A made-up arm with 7 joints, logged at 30 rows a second.
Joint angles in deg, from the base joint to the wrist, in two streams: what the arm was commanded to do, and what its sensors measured. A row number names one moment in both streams.
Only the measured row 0 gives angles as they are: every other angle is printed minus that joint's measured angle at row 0.
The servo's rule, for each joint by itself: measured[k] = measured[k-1] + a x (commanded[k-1-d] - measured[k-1]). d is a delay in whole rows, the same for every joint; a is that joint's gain. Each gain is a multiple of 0.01, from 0.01 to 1. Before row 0 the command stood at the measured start. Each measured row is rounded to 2 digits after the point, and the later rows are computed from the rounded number. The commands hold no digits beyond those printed.
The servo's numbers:
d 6
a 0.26 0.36 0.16 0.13 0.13 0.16 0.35
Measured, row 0:
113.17, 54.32, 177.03, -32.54, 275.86, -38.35, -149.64
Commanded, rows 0 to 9:
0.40, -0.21, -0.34, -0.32, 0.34, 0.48, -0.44
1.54, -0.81, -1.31, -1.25, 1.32, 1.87, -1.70
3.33, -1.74, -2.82, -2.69, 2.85, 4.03, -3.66
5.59, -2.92, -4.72, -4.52, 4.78, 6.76, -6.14
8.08, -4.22, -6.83, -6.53, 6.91, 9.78, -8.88
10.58, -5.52, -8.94, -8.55, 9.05, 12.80, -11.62
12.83, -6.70, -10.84, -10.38, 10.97, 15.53, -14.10
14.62, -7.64, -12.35, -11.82, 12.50, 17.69, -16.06
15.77, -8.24, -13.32, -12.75, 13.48, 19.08, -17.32
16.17, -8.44, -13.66, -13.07, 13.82, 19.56, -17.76
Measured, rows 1 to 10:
0.00, 0.00, 0.00, 0.00, 0.00, 0.00, 0.00
0.00, 0.00, 0.00, 0.00, 0.00, 0.00, 0.00
0.00, 0.00, 0.00, 0.00, 0.00, 0.00, 0.00
0.00, 0.00, 0.00, 0.00, 0.00, 0.00, 0.00
0.00, 0.00, 0.00, 0.00, 0.00, 0.00, 0.00
0.00, 0.00, 0.00, 0.00, 0.00, 0.00, 0.00
0.10, -0.08, -0.05, -0.04, 0.04, 0.08, -0.15
0.47, -0.34, -0.25, -0.20, 0.21, 0.37, -0.69
1.21, -0.84, -0.66, -0.52, 0.55, 0.96, -1.73
2.35, -1.59, -1.31, -1.04, 1.10, 1.89, -3.27

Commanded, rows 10 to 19:
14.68, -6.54, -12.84, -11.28, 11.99, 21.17, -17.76
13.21, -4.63, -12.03, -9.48, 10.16, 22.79, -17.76
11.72, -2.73, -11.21, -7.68, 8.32, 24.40, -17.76
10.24, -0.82, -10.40, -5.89, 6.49, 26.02, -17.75
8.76, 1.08, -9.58, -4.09, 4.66, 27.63, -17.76
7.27, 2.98, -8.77, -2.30, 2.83, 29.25, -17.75
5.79, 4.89, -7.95, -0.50, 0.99, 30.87, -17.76
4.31, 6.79, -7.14, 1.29, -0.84, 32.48, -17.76
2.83, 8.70, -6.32, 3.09, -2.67, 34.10, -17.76
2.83, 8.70, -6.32, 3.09, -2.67, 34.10, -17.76
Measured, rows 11 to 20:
3.84, -2.54, -2.19, -1.75, 1.86, 3.15, -5.23
5.59, -3.61, -3.27, -2.63, 2.79, 4.69, -7.47
7.47, -4.72, -4.48, -3.64, 3.85, 6.42, -9.79
9.33, -5.77, -5.74, -4.70, 4.97, 8.22, -11.98
11.00, -6.66, -6.95, -5.75, 6.08, 9.96, -13.85
12.34, -7.30, -8.02, -6.70, 7.09, 11.50, -15.22
12.95, -7.03, -8.79, -7.30, 7.73, 13.05, -16.11
13.02, -6.17, -9.31, -7.58, 8.05, 14.61, -16.69
12.68, -4.93, -9.61, -7.59, 8.09, 16.18, -17.06
12.05, -3.45, -9.74, -7.37, 7.88, 17.75, -17.30

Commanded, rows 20 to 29:
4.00, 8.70, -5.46, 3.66, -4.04, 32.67, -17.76
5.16, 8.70, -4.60, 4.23, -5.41, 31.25, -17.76
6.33, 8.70, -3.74, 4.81, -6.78, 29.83, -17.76
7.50, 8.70, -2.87, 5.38, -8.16, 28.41, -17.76
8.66, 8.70, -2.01, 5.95, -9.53, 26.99, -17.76
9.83, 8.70, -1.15, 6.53, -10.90, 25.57, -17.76
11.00, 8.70, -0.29, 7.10, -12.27, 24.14, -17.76
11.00, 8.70, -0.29, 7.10, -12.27, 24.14, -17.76
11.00, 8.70, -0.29, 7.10, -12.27, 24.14, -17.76
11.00, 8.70, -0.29, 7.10, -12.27, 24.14, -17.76
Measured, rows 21 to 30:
11.19, -1.82, -9.71, -6.94, 7.46, 19.33, -17.46
10.17, -0.09, -9.56, -6.34, 6.86, 20.92, -17.56
9.03, 1.70, -9.30, -5.58, 6.10, 22.51, -17.63
7.80, 3.53, -8.95, -4.69, 5.20, 24.11, -17.68
6.51, 5.39, -8.53, -3.68, 4.18, 25.71, -17.71
5.55, 6.58, -8.18, -2.80, 3.29, 27.05, -17.73
5.15, 7.34, -7.74, -1.96, 2.34, 27.95, -17.74
5.15, 7.83, -7.24, -1.16, 1.33, 28.48, -17.75
5.46, 8.14, -6.68, -0.38, 0.28, 28.70, -17.75
5.99, 8.34, -6.07, 0.37, -0.82, 28.65, -17.75

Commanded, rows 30 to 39:
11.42, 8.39, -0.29, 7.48, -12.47, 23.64, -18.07
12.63, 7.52, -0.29, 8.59, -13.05, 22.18, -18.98
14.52, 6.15, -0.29, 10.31, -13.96, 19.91, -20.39
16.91, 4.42, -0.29, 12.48, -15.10, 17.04, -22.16
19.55, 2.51, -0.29, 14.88, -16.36, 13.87, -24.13
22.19, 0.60, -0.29, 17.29, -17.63, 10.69, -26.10
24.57, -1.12, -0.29, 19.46, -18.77, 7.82, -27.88
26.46, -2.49, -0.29, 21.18, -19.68, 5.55, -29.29
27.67, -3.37, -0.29, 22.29, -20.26, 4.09, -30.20
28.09, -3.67, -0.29, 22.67, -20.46, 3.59, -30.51
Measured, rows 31 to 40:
6.68, 8.47, -5.42, 1.10, -1.95, 28.38, -17.75
7.50, 8.55, -4.74, 1.81, -3.11, 27.93, -17.75
8.41, 8.60, -4.03, 2.50, -4.30, 27.32, -17.75
9.08, 8.64, -3.43, 3.10, -5.34, 26.81, -17.75
9.58, 8.66, -2.93, 3.62, -6.24, 26.38, -17.75
9.95, 8.67, -2.51, 4.07, -7.02, 26.02, -17.75
10.33, 8.57, -2.15, 4.51, -7.73, 25.64, -17.86
10.93, 8.19, -1.85, 5.04, -8.42, 25.09, -18.25
11.86, 7.46, -1.60, 5.73, -9.14, 24.26, -19.00
13.17, 6.37, -1.39, 6.61, -9.91, 23.10, -20.11

